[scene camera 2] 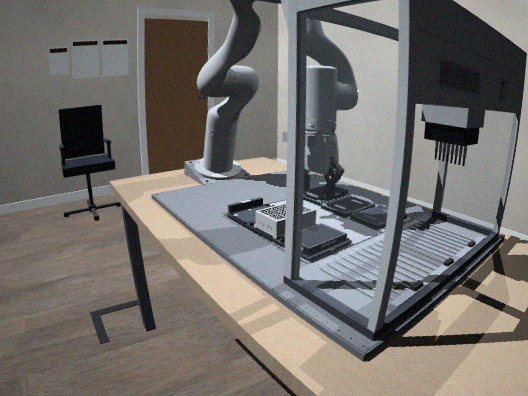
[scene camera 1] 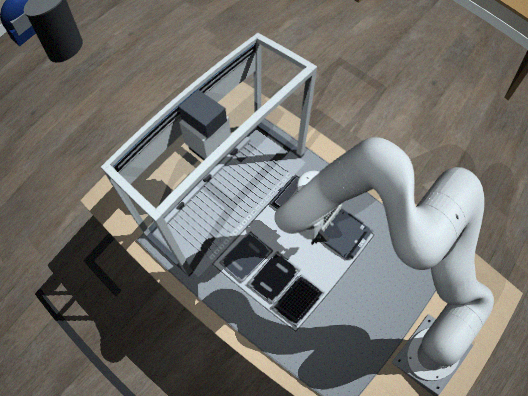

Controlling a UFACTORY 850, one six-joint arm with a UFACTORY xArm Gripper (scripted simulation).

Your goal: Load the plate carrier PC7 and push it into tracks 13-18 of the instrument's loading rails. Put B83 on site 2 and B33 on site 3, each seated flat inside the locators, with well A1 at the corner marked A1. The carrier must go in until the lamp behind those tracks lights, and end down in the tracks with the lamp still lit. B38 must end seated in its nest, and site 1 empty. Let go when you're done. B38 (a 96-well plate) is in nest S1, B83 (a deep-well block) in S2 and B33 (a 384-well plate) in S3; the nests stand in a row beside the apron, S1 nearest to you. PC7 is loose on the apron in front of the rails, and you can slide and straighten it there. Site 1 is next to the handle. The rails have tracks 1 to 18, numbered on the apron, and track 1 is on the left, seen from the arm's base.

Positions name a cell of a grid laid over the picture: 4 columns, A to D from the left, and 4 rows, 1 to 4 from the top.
Scene:
A plate carrier PC7 shows in scene camera 2 (B3) and in scene camera 1 (C3).

